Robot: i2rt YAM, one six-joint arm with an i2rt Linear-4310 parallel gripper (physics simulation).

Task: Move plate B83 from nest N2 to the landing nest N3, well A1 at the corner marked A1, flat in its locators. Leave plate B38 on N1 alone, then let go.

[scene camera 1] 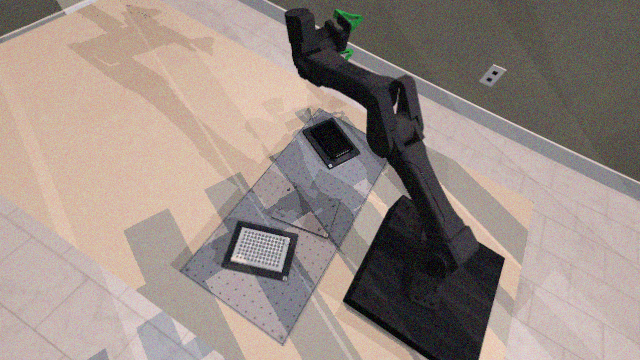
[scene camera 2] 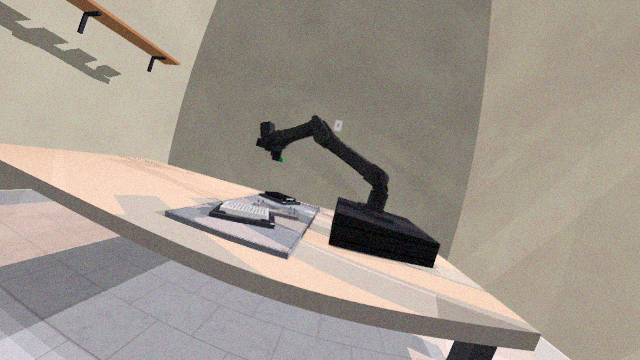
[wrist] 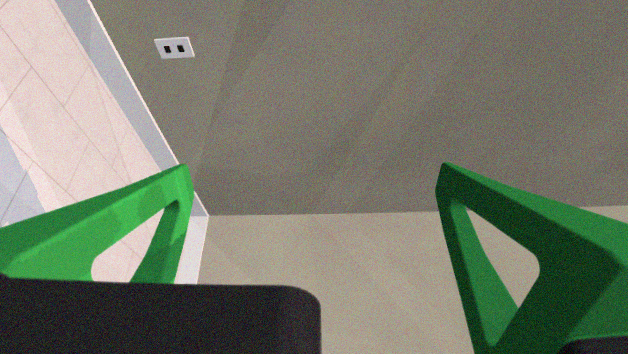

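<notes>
A white many-welled plate [scene camera 1: 261, 248] [scene camera 2: 245, 210] lies flat in a black nest [scene camera 1: 256, 272] at the near end of the grey perforated board. A black plate [scene camera 1: 331, 140] [scene camera 2: 281, 197] sits in a dark nest at the far end. Between them is a flat grey nest [scene camera 1: 312, 220] with small locator pins and no plate on it. Labels and corner marks are too small to read, so I cannot tell which plate is B83. My gripper [scene camera 1: 356, 36] [scene camera 2: 280, 159] [wrist: 314, 177] is open and empty, high above the table beyond the black plate. No plate shows in the wrist view.
The perforated board [scene camera 1: 255, 305] [scene camera 2: 280, 244] lies on the wooden table [scene camera 1: 125, 125] [scene camera 2: 95, 175]. The arm's black base block [scene camera 1: 425, 300] [scene camera 2: 382, 240] stands beside it. A wall with a socket [scene camera 1: 493, 75] [wrist: 174, 48] rises behind. A wooden shelf [scene camera 2: 130, 35] is on the wall.
</notes>
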